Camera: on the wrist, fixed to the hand. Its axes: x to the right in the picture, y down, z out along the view.
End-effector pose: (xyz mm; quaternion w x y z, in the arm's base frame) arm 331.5 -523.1 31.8 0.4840 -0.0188 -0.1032 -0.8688
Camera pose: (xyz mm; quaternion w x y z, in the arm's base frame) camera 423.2 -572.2 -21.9 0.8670 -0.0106 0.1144 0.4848
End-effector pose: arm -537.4 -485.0 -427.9 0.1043 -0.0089 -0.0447 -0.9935
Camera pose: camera -504.1 -579.6 -488.2 0.9886 0.0775 0.0606 0.1137
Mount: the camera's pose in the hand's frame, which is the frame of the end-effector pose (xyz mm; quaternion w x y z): -14.7 93.9 -68.4 0.0132 0.0382 -0.1265 -0.9911
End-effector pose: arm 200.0 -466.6 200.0 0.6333 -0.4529 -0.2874 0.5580
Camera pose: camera 214.4 -501.2 89.1 0.5423 0.3736 -0.5114 -0.5520
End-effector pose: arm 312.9 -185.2 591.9 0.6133 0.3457 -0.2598 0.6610
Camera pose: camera 210.6 -152.6 545.2 0.6171 0.3691 0.2869 -0.6329
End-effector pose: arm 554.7 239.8 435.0 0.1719 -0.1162 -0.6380 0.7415
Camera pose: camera 584.9 284.0 330.8 0.6610 0.7312 -0.1170 -0.1215
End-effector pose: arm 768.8 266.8 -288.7 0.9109 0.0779 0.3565 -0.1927
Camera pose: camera 754.7 376.0 -328.5 0.1368 0.3419 0.0407 0.9288
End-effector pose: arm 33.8 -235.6 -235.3 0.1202 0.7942 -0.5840 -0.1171
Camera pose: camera -32.6 -245.0 -139.3 0.2187 -0.5791 -0.7598 0.1988
